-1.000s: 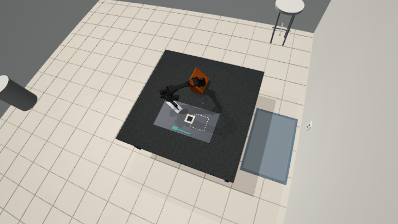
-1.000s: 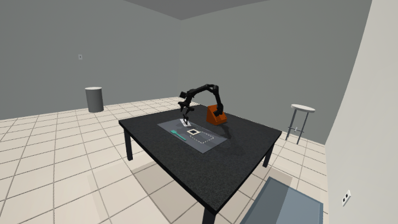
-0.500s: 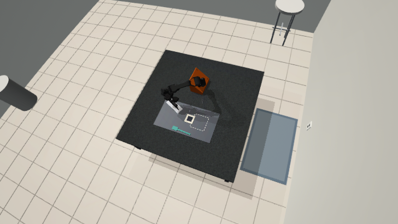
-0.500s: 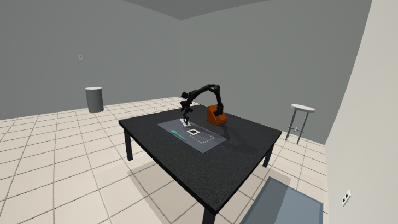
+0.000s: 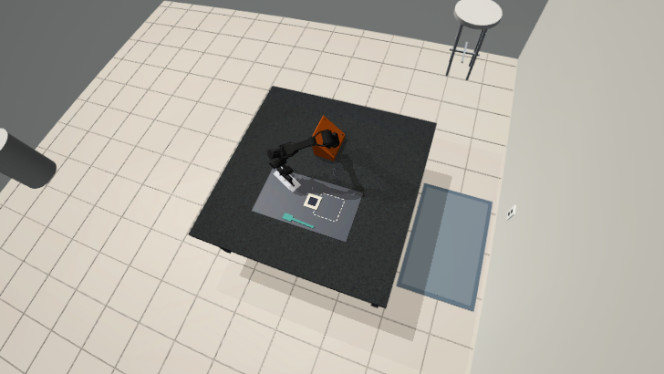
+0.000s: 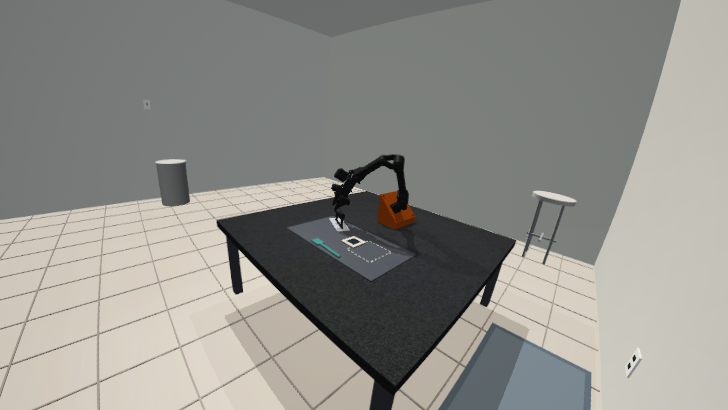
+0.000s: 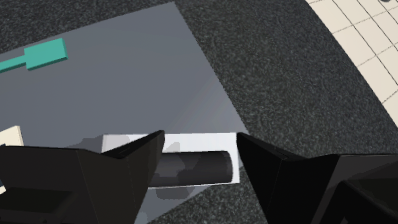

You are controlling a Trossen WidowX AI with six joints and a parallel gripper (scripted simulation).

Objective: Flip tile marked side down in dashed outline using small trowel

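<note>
The grey mat lies 220 mm to the left of my gripper tip, 120 mm below it and 110 mm ahead of it. Round my gripper tip: square tile 260 mm to the left, 100 mm below, 100 mm ahead; then teal flat tool 250 mm ahead, 190 mm to the left, 100 mm below.
</note>
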